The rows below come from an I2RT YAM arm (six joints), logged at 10 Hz.
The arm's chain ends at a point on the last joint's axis. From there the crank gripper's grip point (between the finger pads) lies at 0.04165 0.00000 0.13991 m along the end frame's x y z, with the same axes.
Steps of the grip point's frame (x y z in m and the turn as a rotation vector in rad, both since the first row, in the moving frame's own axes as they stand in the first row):
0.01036, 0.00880, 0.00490, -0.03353, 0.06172, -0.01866
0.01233, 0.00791, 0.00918, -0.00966, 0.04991, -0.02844
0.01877, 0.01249, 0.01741, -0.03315, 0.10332, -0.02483
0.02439, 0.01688, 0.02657, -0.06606, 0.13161, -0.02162
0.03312, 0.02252, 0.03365, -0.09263, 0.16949, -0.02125
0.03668, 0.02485, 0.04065, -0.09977, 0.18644, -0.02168
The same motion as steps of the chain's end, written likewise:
0.00178, 0.00501, 0.00780, -0.03353, 0.06172, -0.01866
0.00540, 0.00785, 0.01143, -0.00966, 0.04991, -0.02844
0.00452, 0.00914, 0.02251, -0.03315, 0.10332, -0.02483
0.00631, 0.00895, 0.03352, -0.06606, 0.13161, -0.02162
0.01002, 0.01110, 0.04323, -0.09263, 0.16949, -0.02125
0.01137, 0.01256, 0.05143, -0.09977, 0.18644, -0.02168

